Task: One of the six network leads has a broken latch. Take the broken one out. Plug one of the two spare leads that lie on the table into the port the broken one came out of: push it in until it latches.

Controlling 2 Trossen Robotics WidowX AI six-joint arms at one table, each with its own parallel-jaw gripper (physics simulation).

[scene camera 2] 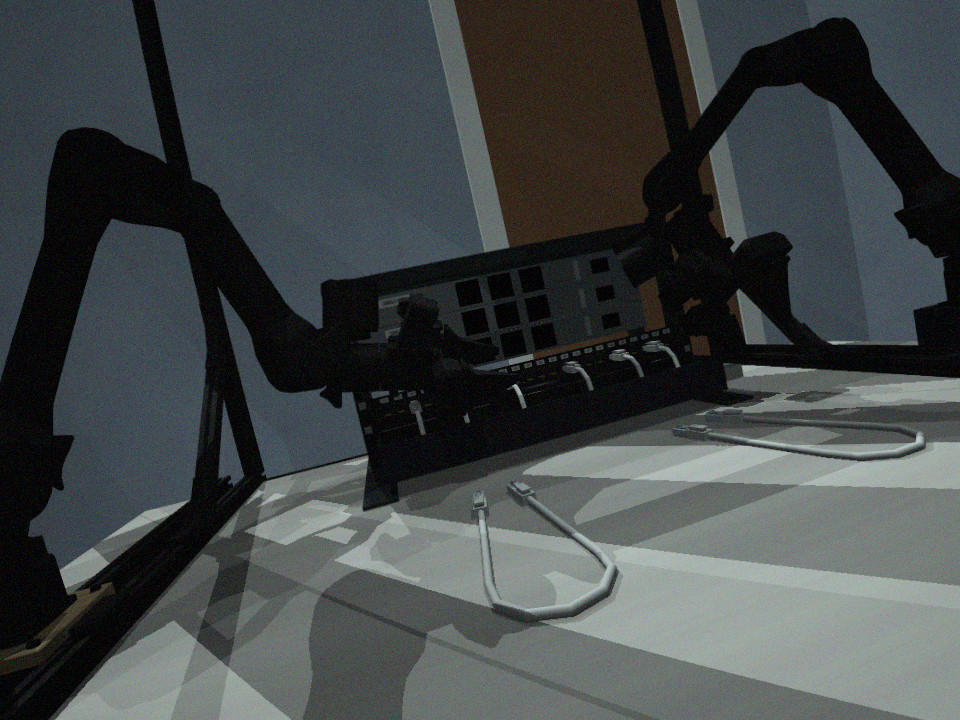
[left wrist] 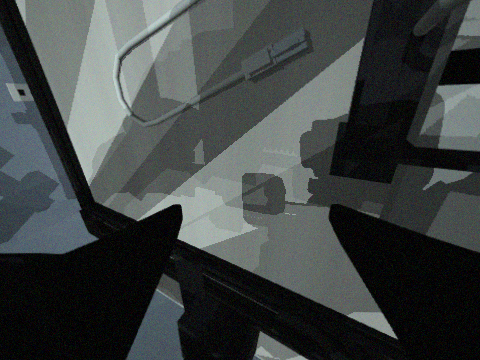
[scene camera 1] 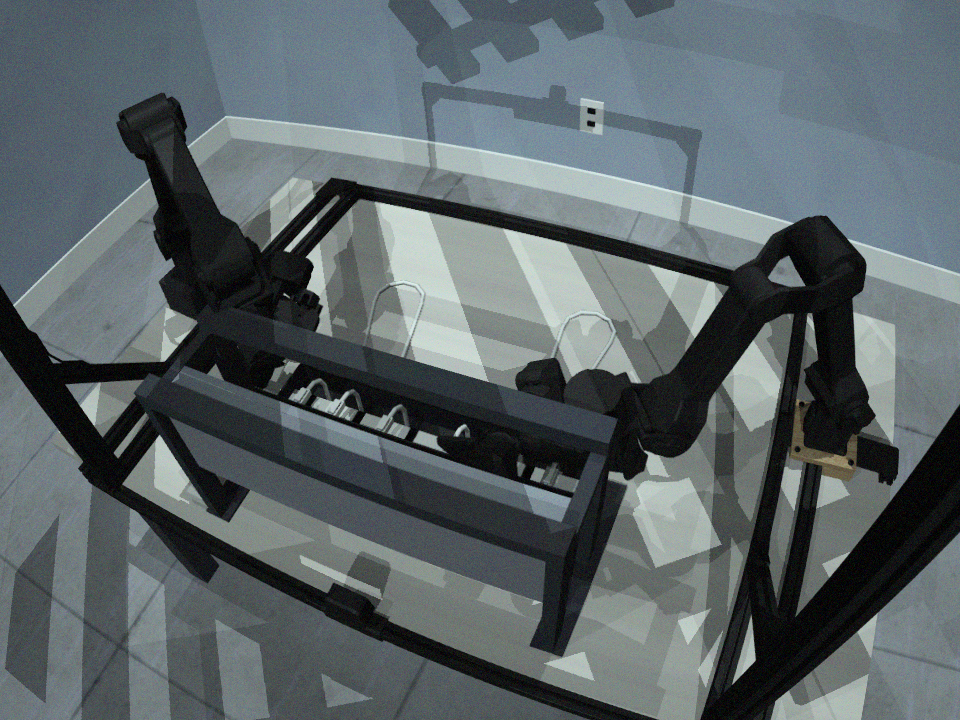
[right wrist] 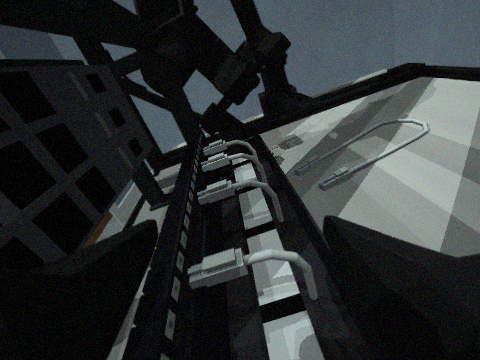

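Six leads sit in a row in the dark rack. Which latch is broken cannot be told. One plugged lead lies ahead, between the spread fingers in the right wrist view. My right gripper is open and empty, low at the row, partly hiding leads in scene camera 2. One spare lead lies looped on the table; the other spare lead lies nearer the right arm. My left gripper is open and empty, away from both.
A panel with square openings stands behind the plug row. The rack's long top beam crosses above the leads. Black frame rails edge the table. The left arm hangs beyond the rack's far end in the right wrist view.
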